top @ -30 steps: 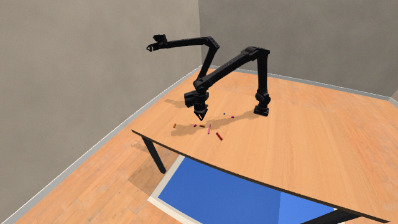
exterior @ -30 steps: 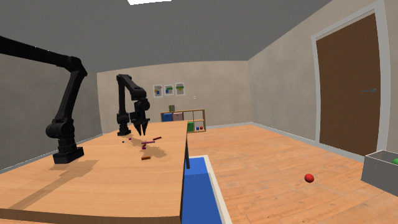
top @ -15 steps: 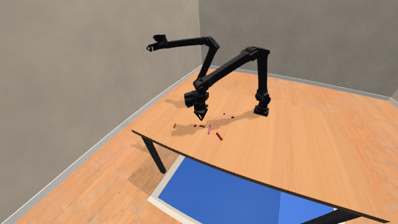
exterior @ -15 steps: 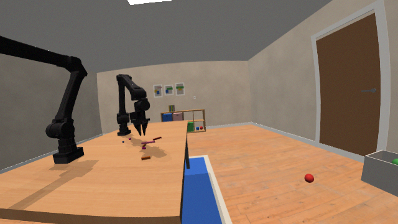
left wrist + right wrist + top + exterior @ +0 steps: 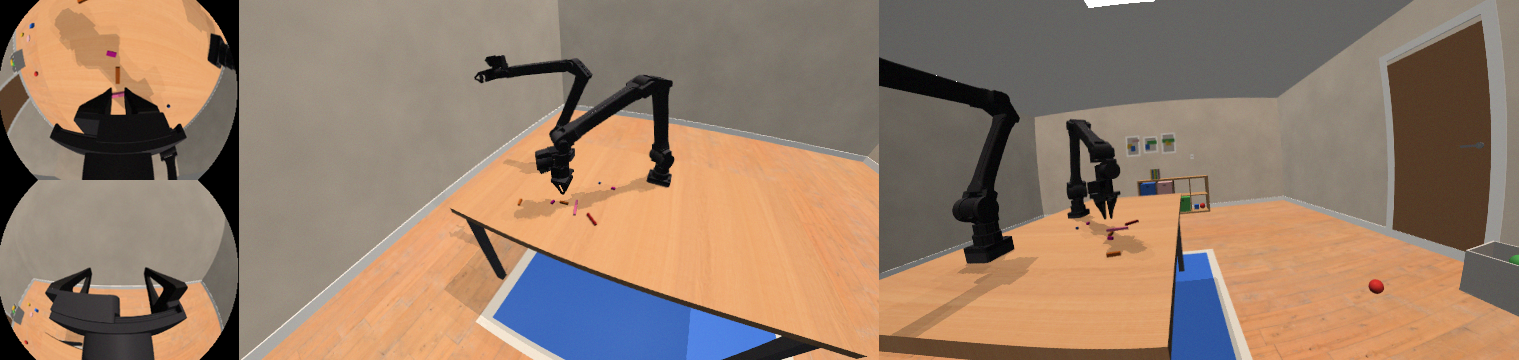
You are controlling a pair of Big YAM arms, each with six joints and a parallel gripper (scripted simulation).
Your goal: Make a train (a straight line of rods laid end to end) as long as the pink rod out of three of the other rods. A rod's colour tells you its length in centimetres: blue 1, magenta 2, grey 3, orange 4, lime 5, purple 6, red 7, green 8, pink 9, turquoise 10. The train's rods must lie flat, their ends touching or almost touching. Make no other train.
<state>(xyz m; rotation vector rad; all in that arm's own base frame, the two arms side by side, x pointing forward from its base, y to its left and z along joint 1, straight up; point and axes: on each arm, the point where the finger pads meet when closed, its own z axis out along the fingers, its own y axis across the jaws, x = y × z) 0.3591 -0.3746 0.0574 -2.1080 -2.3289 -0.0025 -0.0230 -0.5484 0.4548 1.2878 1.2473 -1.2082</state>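
My left hand is 10 mm short of the pink rod, 60 mm to the right of it and 70 mm above it. Also, from my left hand: tiny blue rod 200 mm behind, 90 mm to the left, 70 mm below; red rod 40 mm ahead, 150 mm to the left, 70 mm below.
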